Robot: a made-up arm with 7 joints. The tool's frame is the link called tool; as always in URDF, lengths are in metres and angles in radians.
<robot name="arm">
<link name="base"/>
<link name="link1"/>
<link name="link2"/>
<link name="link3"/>
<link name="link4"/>
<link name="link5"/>
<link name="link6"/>
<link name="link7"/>
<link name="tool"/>
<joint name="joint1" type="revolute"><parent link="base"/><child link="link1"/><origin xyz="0 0 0.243" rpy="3.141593 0 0"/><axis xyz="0 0 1"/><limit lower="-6.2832" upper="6.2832" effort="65" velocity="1.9"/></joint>
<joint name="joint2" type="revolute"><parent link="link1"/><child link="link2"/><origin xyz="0 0.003 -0.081" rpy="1.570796 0 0"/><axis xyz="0 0 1"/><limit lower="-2.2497" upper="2.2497" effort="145" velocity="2.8"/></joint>
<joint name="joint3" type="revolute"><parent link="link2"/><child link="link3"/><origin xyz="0 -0.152 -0.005" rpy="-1.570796 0 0"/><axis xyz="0 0 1"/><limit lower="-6.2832" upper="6.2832" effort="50" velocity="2.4"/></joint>
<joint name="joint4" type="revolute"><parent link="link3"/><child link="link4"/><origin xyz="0 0.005 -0.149" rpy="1.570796 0 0"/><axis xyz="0 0 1"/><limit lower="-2.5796" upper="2.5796" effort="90" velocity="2.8"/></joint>
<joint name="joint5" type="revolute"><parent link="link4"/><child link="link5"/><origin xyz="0 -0.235 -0.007" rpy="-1.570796 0 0"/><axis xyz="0 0 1"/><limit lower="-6.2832" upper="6.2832" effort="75" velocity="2.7"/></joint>
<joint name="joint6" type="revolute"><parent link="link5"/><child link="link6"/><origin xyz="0 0 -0.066" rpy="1.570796 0 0"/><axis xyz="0 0 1"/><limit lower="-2.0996" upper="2.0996" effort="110" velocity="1.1"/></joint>
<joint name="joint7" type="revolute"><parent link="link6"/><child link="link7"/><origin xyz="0 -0.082 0" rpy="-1.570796 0 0"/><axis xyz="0 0 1"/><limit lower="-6.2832" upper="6.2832" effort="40" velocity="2.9"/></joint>
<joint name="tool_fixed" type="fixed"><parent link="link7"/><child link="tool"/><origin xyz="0 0 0"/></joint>
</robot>
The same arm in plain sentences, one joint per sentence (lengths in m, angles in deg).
The arm has seven revolute joints in a row. What follows holds with every joint at zero, and every direction is one of the base frame's. Joint 1 is mounted 0.243 m along +z from the base frame's origin and rotates about -z, from -360 to 360 deg. Joint 2 is mounted 0.003 m along -y and 0.081 m along +z from joint 1 and rotates about +y, from -128.9 to 128.9 deg. Joint 3 is mounted 0.005 m along -y and 0.152 m along +z from joint 2 and rotates about -z, from -360 to 360 deg. Joint 4 is mounted 0.005 m along -y and 0.149 m along +z from joint 3 and rotates about +y, from -147.8 to 147.8 deg. Joint 5 is mounted 0.007 m along -y and 0.235 m along +z from joint 4 and rotates about -z, from -360 to 360 deg. Joint 6 is mounted 0.066 m along +z from joint 5 and rotates about +y, from -120.3 to 120.3 deg. Joint 7 is mounted 0.082 m along +z from joint 6 and rotates about -z, from -360 to 360 deg. The tool frame, which is the frame that the pose is given for, is mounted at the same point as joint 7; its axes are the base frame's turned by roll -180, pitch 0 and yaw 0 deg (as in URDF: about the fixed x, then y, then z).
